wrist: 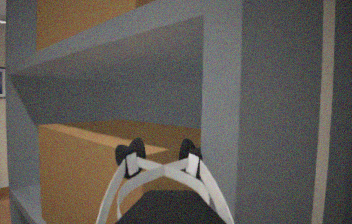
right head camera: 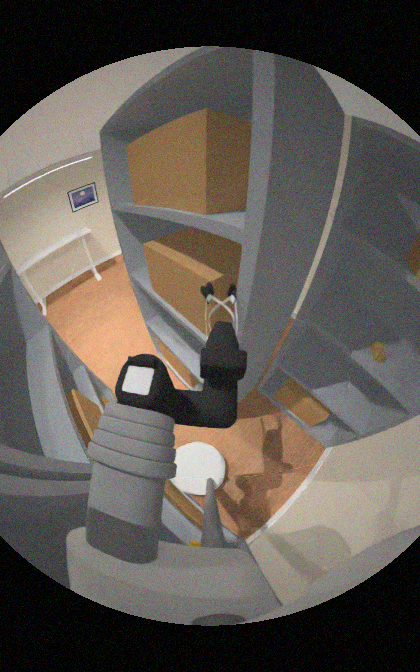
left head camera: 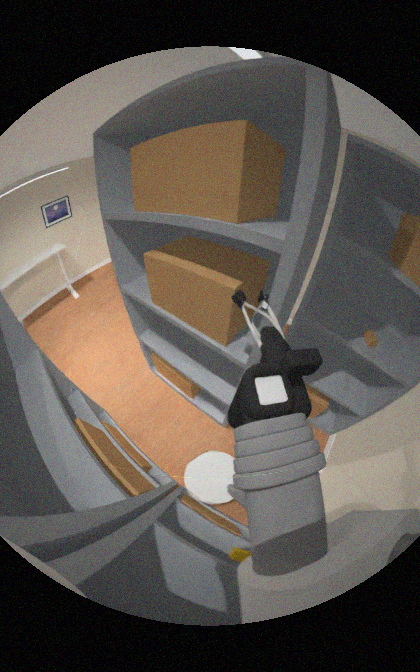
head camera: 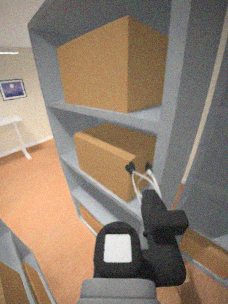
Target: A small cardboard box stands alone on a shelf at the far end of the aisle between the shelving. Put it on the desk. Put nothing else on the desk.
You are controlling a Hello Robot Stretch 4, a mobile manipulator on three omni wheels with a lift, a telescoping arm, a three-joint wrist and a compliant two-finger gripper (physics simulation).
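Places are measured from the robot's base along level axes (x ahead, y left, z up), in millimetres.
Pixels of known places: gripper, fingertip midpoint: (wrist: pixel 162 150) (head camera: pixel 138 163).
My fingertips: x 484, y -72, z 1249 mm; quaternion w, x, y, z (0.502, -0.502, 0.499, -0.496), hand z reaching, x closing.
For each thing: its top centre in the pictures, then the offset to it from my fingertips. Level surfaces: height alone.
- white desk, its level: dz -327 mm
- large upper box, middle of its top: (head camera: pixel 108 41) dx +309, dy +110, dz +441 mm
- large lower box, middle of its top: (wrist: pixel 129 129) (head camera: pixel 114 136) dx +296, dy +96, dz -16 mm
A small cardboard box (left head camera: pixel 370 338) (right head camera: pixel 378 351) stands alone on a shelf of the grey shelving at the right in the left and right head camera views; it does not show in the wrist view. A white desk (head camera: pixel 10 120) (left head camera: pixel 35 264) (right head camera: pixel 55 249) stands far off at the left, by the wall. My gripper (head camera: pixel 140 167) (left head camera: pixel 251 299) (right head camera: pixel 219 291) (wrist: pixel 162 150) is open and empty, its two black fingertips apart. It is in front of a large box on the nearer shelving, close to the right upright, and is well left of the small box.
The grey shelving unit (head camera: pixel 177 75) (wrist: pixel 220 100) ahead holds a large upper box (head camera: pixel 95 70) (left head camera: pixel 190 175) and a large lower box (head camera: pixel 102 162) (left head camera: pixel 190 295). Low shelving with boxes (left head camera: pixel 112 460) lines the left. A white round disc (left head camera: pixel 210 477) (right head camera: pixel 200 467) is low beside the arm. A wall is at the lower right.
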